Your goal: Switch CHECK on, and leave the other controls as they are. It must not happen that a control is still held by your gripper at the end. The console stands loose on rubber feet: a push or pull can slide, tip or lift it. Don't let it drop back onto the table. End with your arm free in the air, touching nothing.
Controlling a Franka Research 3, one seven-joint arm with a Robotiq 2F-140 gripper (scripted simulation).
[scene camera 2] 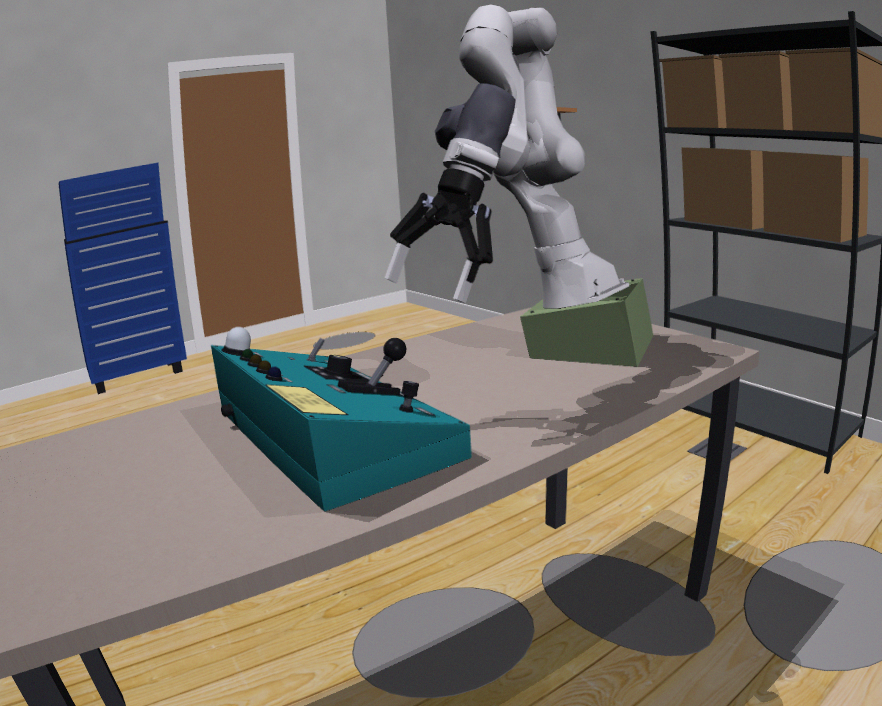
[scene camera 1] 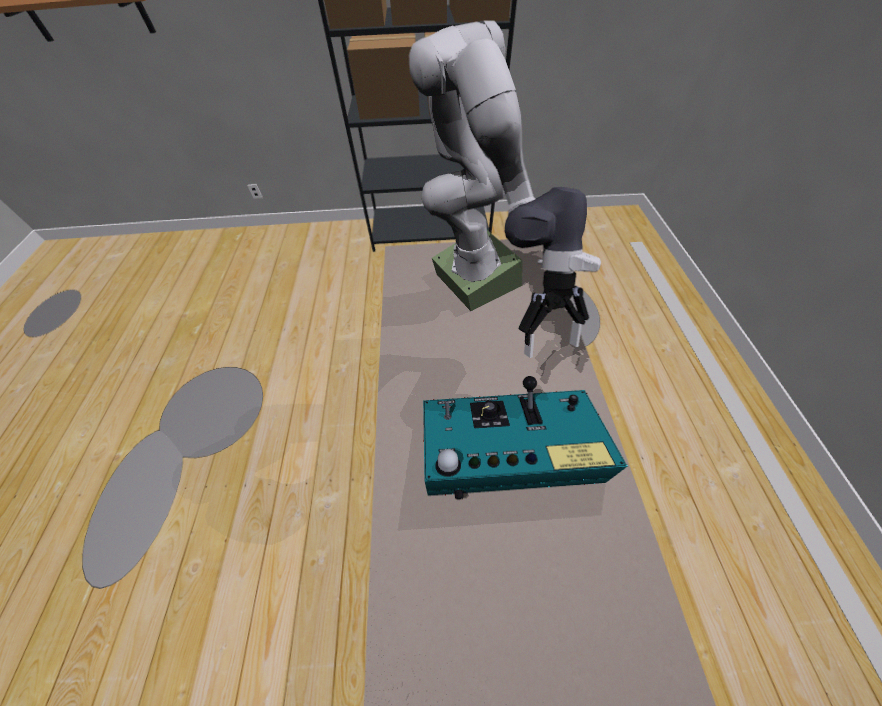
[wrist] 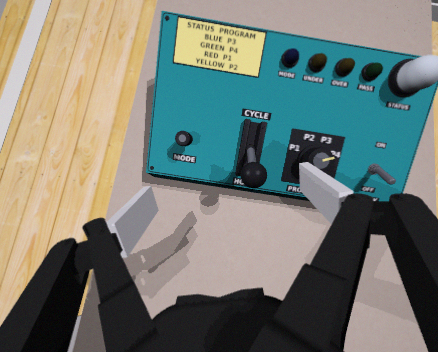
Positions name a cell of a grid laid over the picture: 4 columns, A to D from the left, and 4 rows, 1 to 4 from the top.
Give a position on a teal console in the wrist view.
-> C1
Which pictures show my gripper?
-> Scene camera 2, scene camera 1 and the wrist view: all of them.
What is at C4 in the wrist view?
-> My gripper.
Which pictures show the teal console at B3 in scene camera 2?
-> Scene camera 2, scene camera 1 and the wrist view: all of them.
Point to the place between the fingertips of my gripper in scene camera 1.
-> C2
